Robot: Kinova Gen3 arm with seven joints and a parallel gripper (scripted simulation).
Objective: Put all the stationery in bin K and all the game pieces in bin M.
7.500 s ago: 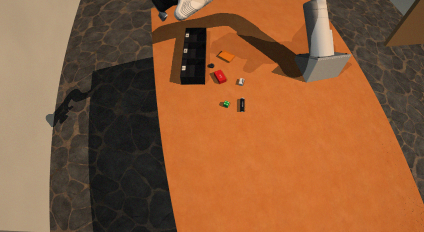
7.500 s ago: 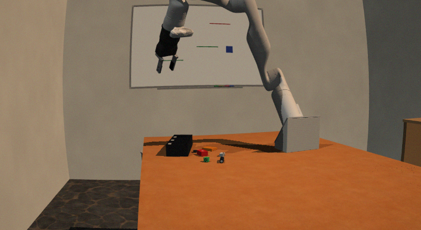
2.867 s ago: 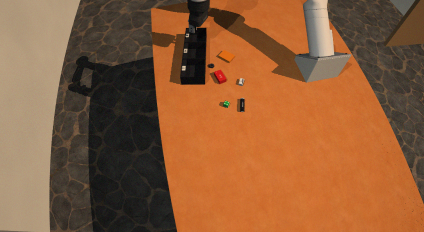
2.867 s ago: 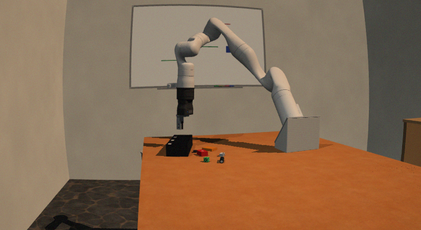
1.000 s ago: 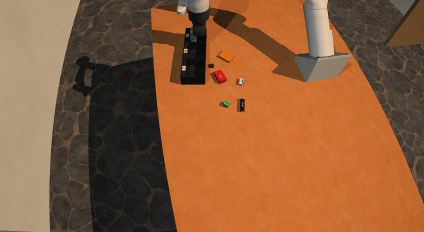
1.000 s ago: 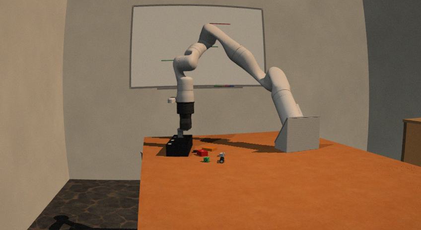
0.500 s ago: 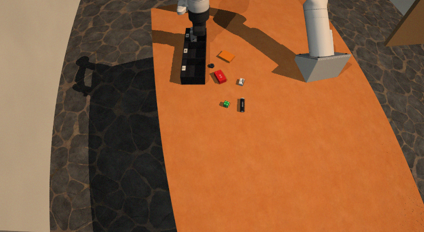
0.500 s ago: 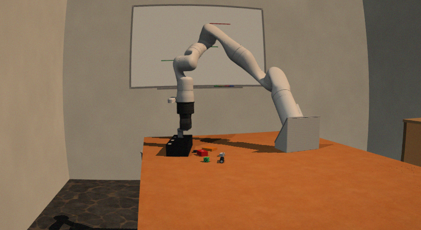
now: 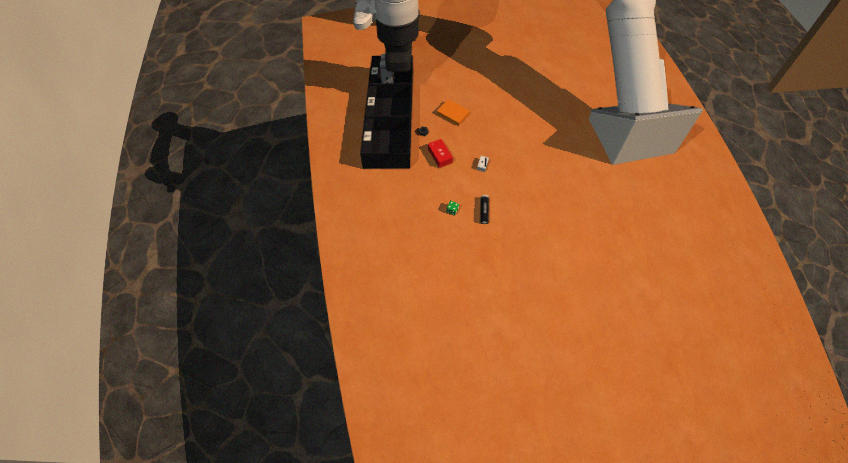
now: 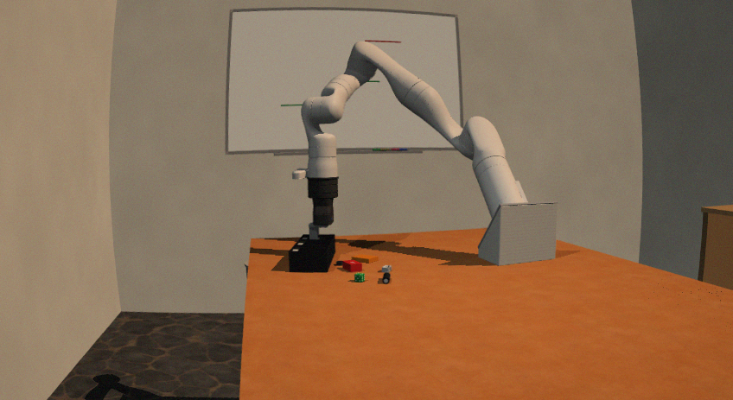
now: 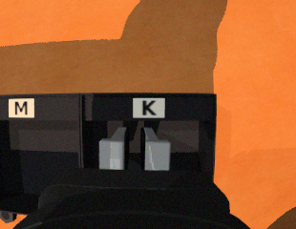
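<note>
Now: hand 8 cm to the right of the black row and 1 cm above it. Also, from my hand: orange block 12 cm behind, 8 cm to the left, 3 cm below; black nut 6 cm behind, 12 cm to the left, 3 cm below; red 9V battery 8 cm behind, 17 cm to the left, 3 cm below.
</note>
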